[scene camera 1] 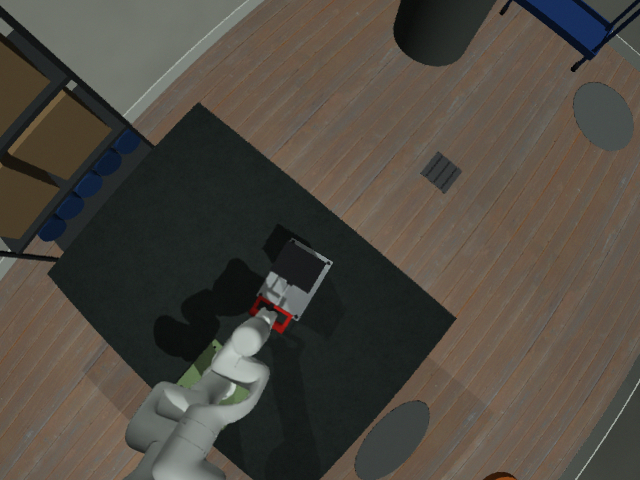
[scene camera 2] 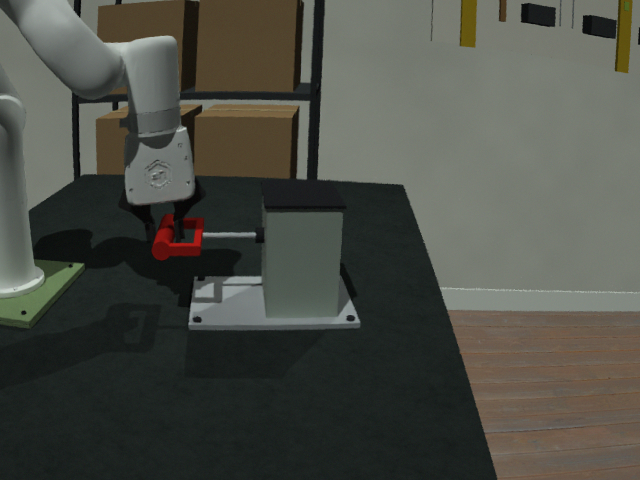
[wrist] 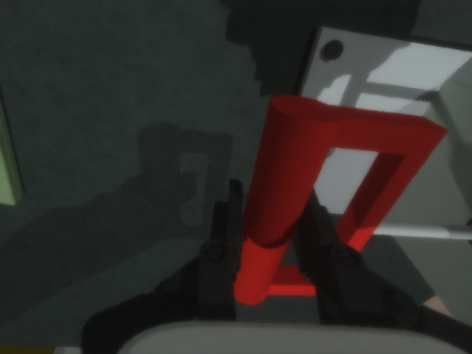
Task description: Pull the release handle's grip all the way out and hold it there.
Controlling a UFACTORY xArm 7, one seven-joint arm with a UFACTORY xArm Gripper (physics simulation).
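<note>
The release handle's red grip [scene camera 1: 283,322] [scene camera 2: 163,238] [wrist: 285,170] is a thick round bar on a rectangular frame. It stands well out from the grey-green housing [scene camera 2: 302,263] on a thin pale rod [scene camera 2: 230,235] [wrist: 425,230], and a long stretch of the rod shows. The housing has a black top and stands on a light base plate [scene camera 2: 232,320] [wrist: 337,75]. My gripper [scene camera 2: 164,233] [wrist: 266,200] points down and is shut on the round bar of the grip, one finger outside it and one inside the frame's opening. In scene camera 1 the arm hides the fingers.
The device stands on a dark mat or table top [scene camera 1: 361,289] [scene camera 2: 361,403]. The arm's base sits on a green plate [scene camera 1: 199,367] [scene camera 2: 51,289]. A shelf rack [scene camera 2: 315,129] with cardboard boxes [scene camera 2: 248,46] stands behind. A dark cylinder [scene camera 1: 439,31] stands at the top in scene camera 1.
</note>
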